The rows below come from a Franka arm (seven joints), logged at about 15 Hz.
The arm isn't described. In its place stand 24 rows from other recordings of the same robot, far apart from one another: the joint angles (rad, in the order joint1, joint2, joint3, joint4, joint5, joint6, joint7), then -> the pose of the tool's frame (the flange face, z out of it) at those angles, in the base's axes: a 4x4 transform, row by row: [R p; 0 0 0 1], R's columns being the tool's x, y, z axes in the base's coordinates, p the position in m.
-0.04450, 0.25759, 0.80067, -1.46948, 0.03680, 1.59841, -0.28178 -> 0.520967 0.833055 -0.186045 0.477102; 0.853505 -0.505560 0.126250 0.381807; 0.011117 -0.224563 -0.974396 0.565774; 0 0 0 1
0.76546, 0.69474, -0.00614, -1.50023, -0.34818, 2.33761, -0.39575 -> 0.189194 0.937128 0.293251 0.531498; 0.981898 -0.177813 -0.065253 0.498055; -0.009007 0.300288 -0.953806 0.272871; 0 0 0 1
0.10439, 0.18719, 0.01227, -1.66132, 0.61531, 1.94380, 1.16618 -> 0.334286 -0.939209 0.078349 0.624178; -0.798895 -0.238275 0.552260 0.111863; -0.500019 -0.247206 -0.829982 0.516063; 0 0 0 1
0.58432, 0.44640, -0.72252, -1.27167, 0.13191, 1.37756, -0.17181 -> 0.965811 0.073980 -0.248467 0.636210; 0.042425 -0.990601 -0.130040 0.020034; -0.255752 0.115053 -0.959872 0.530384; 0 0 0 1
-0.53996, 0.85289, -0.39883, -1.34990, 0.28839, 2.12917, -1.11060 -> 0.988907 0.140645 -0.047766 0.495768; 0.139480 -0.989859 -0.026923 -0.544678; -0.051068 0.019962 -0.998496 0.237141; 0 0 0 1
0.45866, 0.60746, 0.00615, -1.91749, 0.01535, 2.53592, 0.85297 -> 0.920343 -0.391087 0.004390 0.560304; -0.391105 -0.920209 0.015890 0.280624; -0.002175 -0.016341 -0.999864 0.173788; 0 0 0 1
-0.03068, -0.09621, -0.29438, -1.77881, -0.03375, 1.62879, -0.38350 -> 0.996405 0.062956 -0.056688 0.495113; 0.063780 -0.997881 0.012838 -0.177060; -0.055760 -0.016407 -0.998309 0.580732; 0 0 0 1
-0.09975, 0.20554, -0.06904, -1.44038, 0.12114, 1.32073, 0.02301 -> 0.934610 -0.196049 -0.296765 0.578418; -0.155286 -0.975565 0.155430 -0.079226; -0.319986 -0.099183 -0.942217 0.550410; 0 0 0 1
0.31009, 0.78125, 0.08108, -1.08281, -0.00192, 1.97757, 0.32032 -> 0.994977 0.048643 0.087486 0.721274; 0.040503 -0.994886 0.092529 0.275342; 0.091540 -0.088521 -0.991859 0.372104; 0 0 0 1
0.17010, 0.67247, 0.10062, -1.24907, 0.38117, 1.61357, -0.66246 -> 0.666012 0.646086 -0.372828 0.673458; 0.745865 -0.569676 0.345187 0.209315; 0.010629 -0.507978 -0.861304 0.356757; 0 0 0 1
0.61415, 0.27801, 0.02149, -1.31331, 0.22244, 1.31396, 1.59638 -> 0.554875 -0.754798 -0.349848 0.473138; -0.802481 -0.596509 0.014198 0.381254; -0.219404 0.272868 -0.936699 0.565117; 0 0 0 1
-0.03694, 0.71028, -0.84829, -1.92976, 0.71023, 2.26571, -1.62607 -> 0.937938 0.346332 -0.018084 0.415205; 0.346773 -0.937272 0.035621 -0.448256; -0.004613 -0.039682 -0.999202 0.215403; 0 0 0 1
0.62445, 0.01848, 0.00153, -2.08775, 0.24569, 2.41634, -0.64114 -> 0.416747 0.894652 0.160996 0.467036; 0.837176 -0.446752 0.315515 0.339189; 0.354201 0.003292 -0.935163 0.447544; 0 0 0 1
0.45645, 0.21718, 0.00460, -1.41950, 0.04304, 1.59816, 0.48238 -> 0.998252 -0.023992 -0.054006 0.554356; -0.022815 -0.999491 0.022307 0.280065; -0.054513 -0.021036 -0.998291 0.570633; 0 0 0 1
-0.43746, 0.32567, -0.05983, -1.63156, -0.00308, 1.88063, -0.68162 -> 0.979597 0.185496 -0.077331 0.569042; 0.187297 -0.982162 0.016662 -0.304834; -0.072861 -0.030806 -0.996866 0.424604; 0 0 0 1
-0.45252, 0.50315, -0.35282, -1.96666, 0.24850, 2.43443, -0.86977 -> 0.996447 -0.084218 -0.000243 0.432375; -0.084217 -0.996404 -0.009354 -0.438313; 0.000546 0.009341 -0.999956 0.228424; 0 0 0 1
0.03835, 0.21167, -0.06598, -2.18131, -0.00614, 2.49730, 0.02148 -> 0.993637 -0.043011 0.104091 0.567323; -0.041125 -0.998950 -0.020193 -0.015232; 0.104850 0.015784 -0.994363 0.302436; 0 0 0 1
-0.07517, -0.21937, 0.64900, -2.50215, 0.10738, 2.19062, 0.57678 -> 0.992304 -0.086461 -0.088646 0.365606; -0.095797 -0.989620 -0.107125 0.235555; -0.078463 0.114793 -0.990286 0.336982; 0 0 0 1
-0.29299, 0.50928, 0.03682, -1.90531, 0.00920, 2.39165, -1.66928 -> 0.168357 0.985602 -0.015618 0.607757; 0.985378 -0.167856 0.029229 -0.160187; 0.026186 -0.020311 -0.999451 0.227804; 0 0 0 1
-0.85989, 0.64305, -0.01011, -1.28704, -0.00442, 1.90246, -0.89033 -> 0.999393 0.023567 -0.025651 0.471130; 0.023943 -0.999609 0.014440 -0.556315; -0.025301 -0.015046 -0.999567 0.369257; 0 0 0 1
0.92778, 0.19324, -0.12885, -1.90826, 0.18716, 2.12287, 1.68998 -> 0.547815 -0.833223 -0.075089 0.413839; -0.825234 -0.552936 0.115113 0.441632; -0.137434 -0.001095 -0.990510 0.400370; 0 0 0 1
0.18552, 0.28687, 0.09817, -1.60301, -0.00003, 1.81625, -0.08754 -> 0.930273 0.358678 -0.077080 0.614901; 0.360217 -0.932845 0.006609 0.173002; -0.069533 -0.033913 -0.997003 0.458222; 0 0 0 1
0.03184, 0.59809, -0.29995, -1.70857, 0.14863, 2.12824, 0.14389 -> 0.883754 -0.441364 -0.155490 0.638698; -0.447590 -0.894221 -0.005671 -0.150241; -0.136539 0.074608 -0.987821 0.244487; 0 0 0 1
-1.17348, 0.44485, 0.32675, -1.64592, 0.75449, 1.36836, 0.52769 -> 0.229210 -0.944463 0.235482 0.441581; -0.482320 0.099932 0.870276 -0.407783; -0.845476 -0.313054 -0.432628 0.377584; 0 0 0 1
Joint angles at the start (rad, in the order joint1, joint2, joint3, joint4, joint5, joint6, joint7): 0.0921 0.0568 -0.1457 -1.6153 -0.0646 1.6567 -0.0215
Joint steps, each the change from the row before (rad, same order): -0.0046 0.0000 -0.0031 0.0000 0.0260 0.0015 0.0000; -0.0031 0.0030 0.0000 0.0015 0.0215 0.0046 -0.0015; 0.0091 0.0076 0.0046 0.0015 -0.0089 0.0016 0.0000; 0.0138 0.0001 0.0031 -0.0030 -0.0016 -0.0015 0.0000; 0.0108 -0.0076 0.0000 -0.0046 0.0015 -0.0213 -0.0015; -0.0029 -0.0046 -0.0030 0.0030 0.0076 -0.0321 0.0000; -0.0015 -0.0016 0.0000 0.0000 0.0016 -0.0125 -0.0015; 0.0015 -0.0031 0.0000 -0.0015 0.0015 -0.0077 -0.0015; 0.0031 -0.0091 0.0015 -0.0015 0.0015 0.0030 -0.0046; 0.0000 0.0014 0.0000 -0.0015 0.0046 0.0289 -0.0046
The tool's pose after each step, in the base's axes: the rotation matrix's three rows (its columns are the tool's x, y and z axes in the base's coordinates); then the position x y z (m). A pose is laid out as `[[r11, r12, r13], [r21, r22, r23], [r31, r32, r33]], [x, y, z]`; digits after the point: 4 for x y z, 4 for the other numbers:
[[0.9992, -0.0356, -0.0160], [-0.0363, -0.9983, -0.0460], [-0.0144, 0.0465, -0.9988]], [0.5759, -0.0370, 0.5793]
[[0.9992, -0.0394, -0.0118], [-0.0397, -0.9989, -0.0252], [-0.0108, 0.0256, -0.9996]], [0.5772, -0.0366, 0.5786]
[[0.9996, -0.0245, -0.0163], [-0.0251, -0.9991, -0.0348], [-0.0155, 0.0352, -0.9993]], [0.5797, -0.0294, 0.5751]
[[0.9998, -0.0074, -0.0204], [-0.0081, -0.9993, -0.0363], [-0.0201, 0.0365, -0.9991]], [0.5798, -0.0199, 0.5735]
[[0.9993, 0.0046, -0.0383], [0.0033, -0.9994, -0.0336], [-0.0385, 0.0334, -0.9987]], [0.5755, -0.0137, 0.5738]
[[0.9980, -0.0024, -0.0628], [-0.0039, -0.9997, -0.0246], [-0.0627, 0.0248, -0.9977]], [0.5710, -0.0164, 0.5752]
[[0.9973, -0.0026, -0.0737], [-0.0042, -0.9997, -0.0224], [-0.0736, 0.0226, -0.9970]], [0.5692, -0.0171, 0.5751]
[[0.9968, 0.0002, -0.0797], [-0.0014, -0.9998, -0.0204], [-0.0797, 0.0204, -0.9966]], [0.5675, -0.0162, 0.5755]
[[0.9976, 0.0091, -0.0691], [0.0079, -0.9998, -0.0181], [-0.0692, 0.0175, -0.9974]], [0.5656, -0.0137, 0.5802]
[[0.9990, 0.0134, -0.0430], [0.0128, -0.9998, -0.0143], [-0.0432, 0.0138, -0.9990]], [0.5690, -0.0132, 0.5810]

